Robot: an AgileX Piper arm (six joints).
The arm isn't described. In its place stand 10 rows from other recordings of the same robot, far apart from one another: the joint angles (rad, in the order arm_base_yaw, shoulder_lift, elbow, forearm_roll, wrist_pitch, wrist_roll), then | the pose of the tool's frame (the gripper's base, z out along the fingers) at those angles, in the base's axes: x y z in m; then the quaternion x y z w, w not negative.
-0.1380, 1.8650, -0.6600, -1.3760, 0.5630, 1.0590 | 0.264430, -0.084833, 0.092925, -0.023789, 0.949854, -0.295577, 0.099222
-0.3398, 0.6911, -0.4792, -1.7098, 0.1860, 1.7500 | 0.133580, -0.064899, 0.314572, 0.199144, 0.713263, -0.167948, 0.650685
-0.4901, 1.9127, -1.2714, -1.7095, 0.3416, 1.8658 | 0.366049, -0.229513, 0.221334, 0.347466, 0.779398, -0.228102, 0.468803
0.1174, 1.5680, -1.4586, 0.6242, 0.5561, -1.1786 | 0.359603, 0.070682, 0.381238, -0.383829, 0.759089, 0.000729, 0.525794
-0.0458, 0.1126, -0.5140, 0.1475, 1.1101, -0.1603 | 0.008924, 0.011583, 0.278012, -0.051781, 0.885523, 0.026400, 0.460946
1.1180, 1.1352, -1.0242, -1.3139, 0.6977, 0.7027 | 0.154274, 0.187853, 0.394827, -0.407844, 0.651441, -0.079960, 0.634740
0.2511, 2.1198, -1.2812, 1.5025, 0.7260, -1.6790 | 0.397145, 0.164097, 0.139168, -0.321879, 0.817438, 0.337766, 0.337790
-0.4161, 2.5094, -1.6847, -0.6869, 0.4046, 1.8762 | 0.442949, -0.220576, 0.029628, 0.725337, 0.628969, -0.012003, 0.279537
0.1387, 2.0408, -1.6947, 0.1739, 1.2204, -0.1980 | 0.412924, 0.072575, 0.224974, -0.141068, 0.985475, 0.081455, 0.047997
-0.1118, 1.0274, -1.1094, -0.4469, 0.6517, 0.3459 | 0.206231, -0.047157, 0.411706, 0.110229, 0.830956, -0.145835, 0.525447
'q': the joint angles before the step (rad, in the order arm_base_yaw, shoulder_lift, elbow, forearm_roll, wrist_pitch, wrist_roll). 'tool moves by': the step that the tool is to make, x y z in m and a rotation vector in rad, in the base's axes. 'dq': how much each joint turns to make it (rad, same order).
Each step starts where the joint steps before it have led.
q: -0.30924, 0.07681, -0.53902, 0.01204, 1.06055, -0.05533
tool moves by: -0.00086, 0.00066, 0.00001, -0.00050, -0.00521, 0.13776
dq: 0.13735, -0.00520, 0.00001, 0.00083, 0.00001, 0.00006
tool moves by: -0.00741, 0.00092, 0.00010, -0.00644, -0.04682, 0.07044
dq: 0.07042, -0.04523, -0.00001, 0.00005, -0.00201, -0.00006
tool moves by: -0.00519, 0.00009, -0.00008, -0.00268, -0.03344, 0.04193
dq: 0.04199, -0.03154, 0.00001, -0.00004, -0.00201, 0.00004
